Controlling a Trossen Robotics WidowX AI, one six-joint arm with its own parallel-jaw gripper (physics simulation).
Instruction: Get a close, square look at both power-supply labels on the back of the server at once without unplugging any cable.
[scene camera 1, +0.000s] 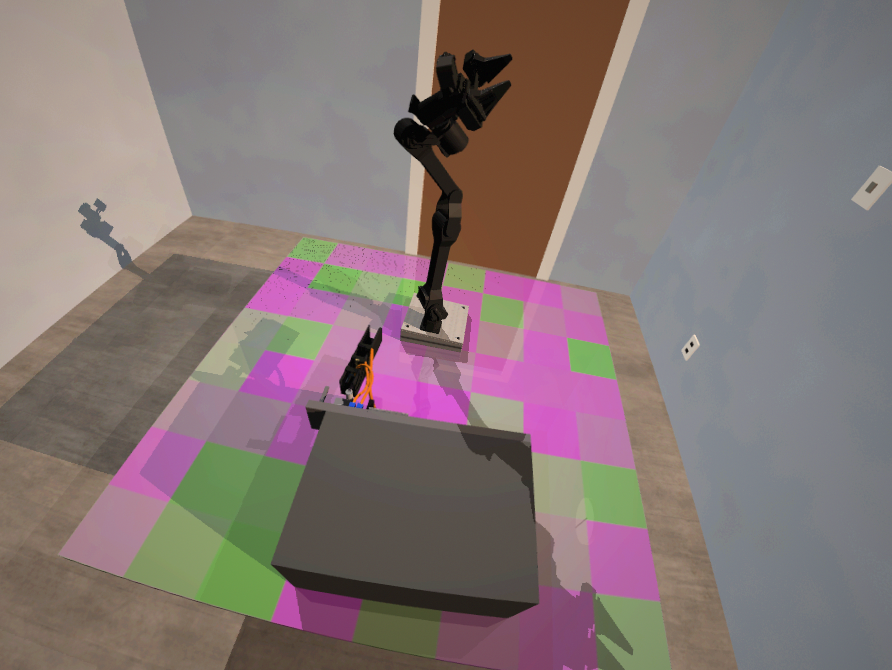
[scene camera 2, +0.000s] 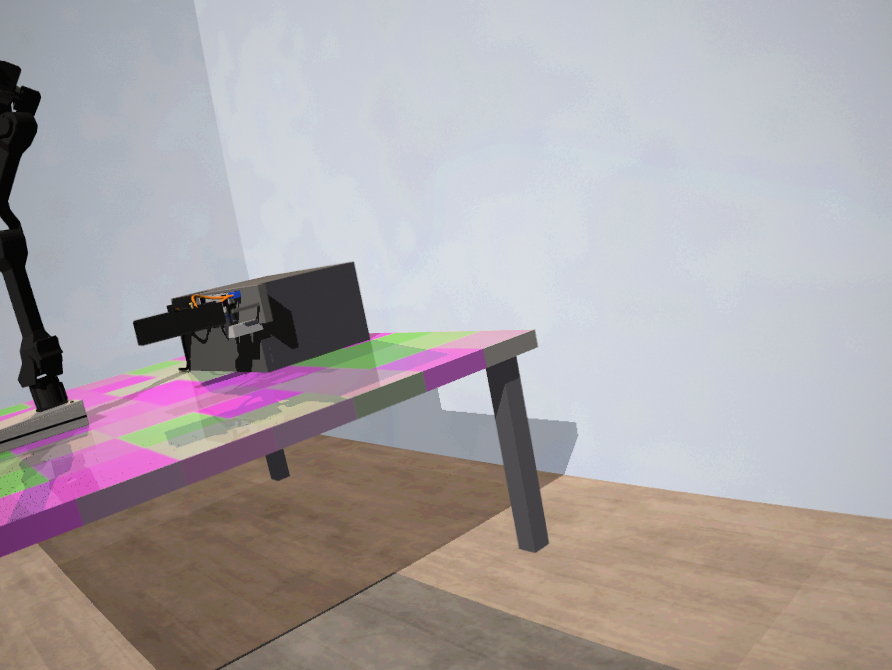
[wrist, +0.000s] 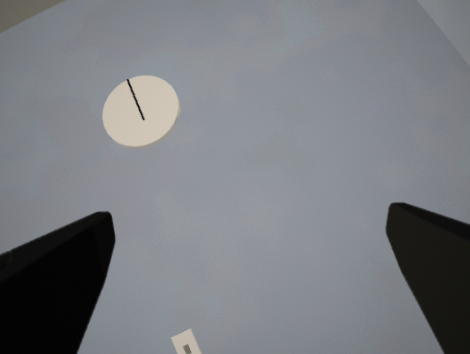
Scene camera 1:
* gripper: 511, 69
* black cable bracket: 349, 385
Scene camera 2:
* black cable bracket: 174, 323
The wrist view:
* gripper: 251, 222
